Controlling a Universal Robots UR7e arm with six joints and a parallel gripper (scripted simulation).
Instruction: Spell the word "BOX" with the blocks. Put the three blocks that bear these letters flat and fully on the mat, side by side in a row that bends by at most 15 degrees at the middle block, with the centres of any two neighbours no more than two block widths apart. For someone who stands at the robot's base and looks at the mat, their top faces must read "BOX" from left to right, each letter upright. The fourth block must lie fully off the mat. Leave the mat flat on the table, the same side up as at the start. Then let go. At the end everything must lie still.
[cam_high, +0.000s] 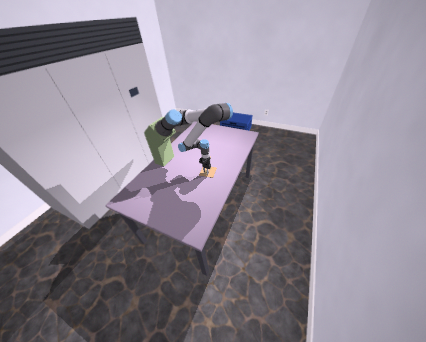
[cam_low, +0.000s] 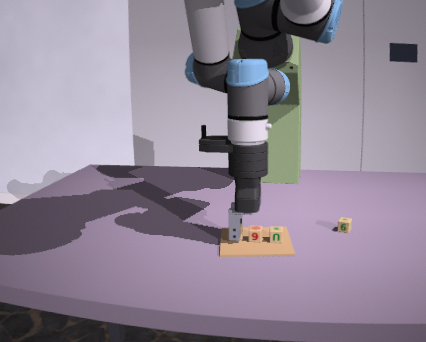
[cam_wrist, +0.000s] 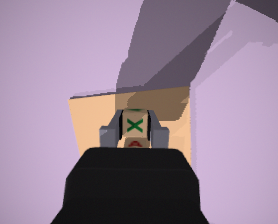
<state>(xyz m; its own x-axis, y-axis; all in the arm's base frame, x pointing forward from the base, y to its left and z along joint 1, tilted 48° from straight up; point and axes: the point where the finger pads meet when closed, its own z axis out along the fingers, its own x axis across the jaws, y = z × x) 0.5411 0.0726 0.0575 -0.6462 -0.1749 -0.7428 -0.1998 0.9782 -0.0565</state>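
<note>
The mat is 4 cm to the left of my hand, 2 cm below it and 1 cm behind it.
</note>
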